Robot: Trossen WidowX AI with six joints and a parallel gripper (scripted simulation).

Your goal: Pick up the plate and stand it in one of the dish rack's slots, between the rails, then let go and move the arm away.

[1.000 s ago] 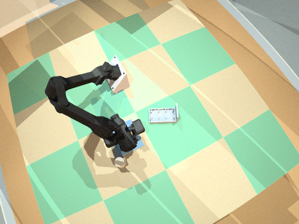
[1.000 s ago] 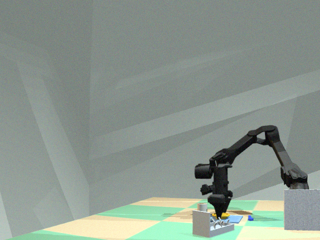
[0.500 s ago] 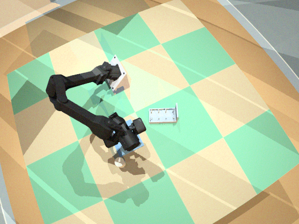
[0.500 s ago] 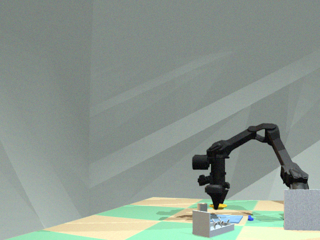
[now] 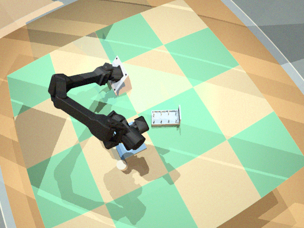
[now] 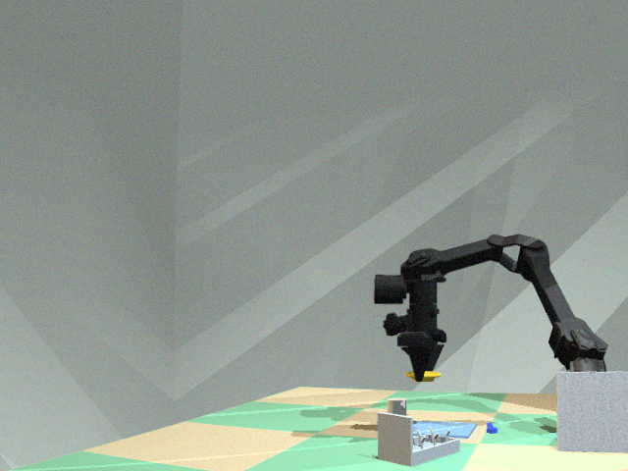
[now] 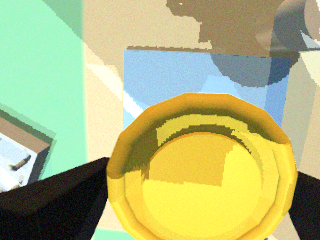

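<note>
Now: the dish rack 20 cm to the left of my gripper tip, 8 cm below it and 6 cm behind it. Round my gripper tip: blue spoon (13 cm behind, 10 cm below, 5 cm to the right); then white cylinder (9 cm ahead, 8 cm below, 7 cm to the right); then yellow plate (1 cm above).
</note>
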